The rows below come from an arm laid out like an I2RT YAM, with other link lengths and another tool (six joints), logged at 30 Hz.
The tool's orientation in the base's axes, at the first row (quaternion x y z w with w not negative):
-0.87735, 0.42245, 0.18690, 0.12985
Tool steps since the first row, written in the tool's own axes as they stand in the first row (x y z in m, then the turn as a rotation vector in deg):
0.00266, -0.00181, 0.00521, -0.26, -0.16, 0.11
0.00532, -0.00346, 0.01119, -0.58, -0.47, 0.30
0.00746, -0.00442, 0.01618, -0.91, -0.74, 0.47
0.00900, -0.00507, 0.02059, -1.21, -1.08, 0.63
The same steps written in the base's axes. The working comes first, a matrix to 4 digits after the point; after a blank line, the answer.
The tool's axes in the first row as the columns of a matrix, in the base's axes (used below as rounded here):
0.5732, -0.7898, -0.2182
-0.6927, -0.6093, 0.3858
-0.4377, -0.0699, -0.8964

0.00182, 0.00127, -0.00571, -0.05, 0.32, 0.03
0.00334, 0.00274, -0.01212, -0.03, 0.80, 0.02
0.00424, 0.00377, -0.01746, -0.04, 1.26, 0.03
0.00467, 0.00480, -0.02204, 0.02, 1.74, 0.04

